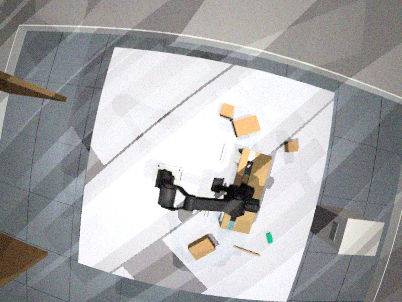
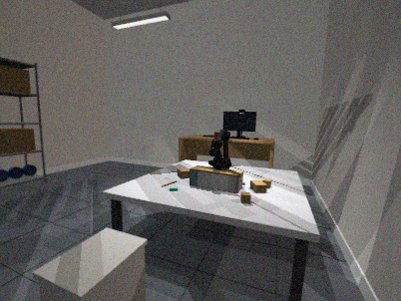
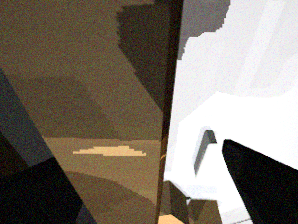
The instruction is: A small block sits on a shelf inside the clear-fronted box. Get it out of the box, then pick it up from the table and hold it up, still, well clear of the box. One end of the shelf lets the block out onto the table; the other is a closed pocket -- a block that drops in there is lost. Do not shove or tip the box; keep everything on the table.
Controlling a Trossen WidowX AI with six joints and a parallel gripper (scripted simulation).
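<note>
Now: gripper tip 6 cm short of the tan block and 2 cm to the right of it. The rest, counted from my gripper tip: thin stick 39 cm to the right, 15 cm ahead, 8 cm below; green piece 31 cm to the right, 26 cm ahead, 8 cm below.
</note>
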